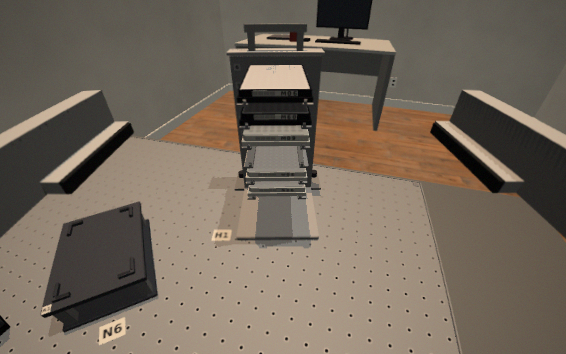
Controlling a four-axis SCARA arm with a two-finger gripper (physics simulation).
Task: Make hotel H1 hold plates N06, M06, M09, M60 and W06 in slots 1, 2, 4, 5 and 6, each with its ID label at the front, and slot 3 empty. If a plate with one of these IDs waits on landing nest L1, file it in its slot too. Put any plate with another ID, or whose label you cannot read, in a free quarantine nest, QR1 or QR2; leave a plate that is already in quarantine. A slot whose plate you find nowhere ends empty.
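Hotel H1 [318, 80] stands upright at the centre back, fronts facing me. From the top it holds a white-topped plate with a black front [275, 93], its label like M06 or W06; a black plate [275, 118], seemingly M60; and a pale plate [275, 137], seemingly M09. Below these is a bare shelf level, third from the bottom. Under it are two pale plates [277, 175] [277, 190], with front labels too small to read surely. My gripper [282, 108] is open and empty, its fingers wide apart at left and right, short of the hotel. L1, QR1 and QR2 do not show.
A black nest [102, 250] with corner brackets and no plate stands at lower left, beside the N6 label [112, 330]. The H1 label [221, 235] lies left of the hotel's base plate [245, 220]. A desk [385, 46] with a monitor [344, 14] stands behind, beyond the table edge.
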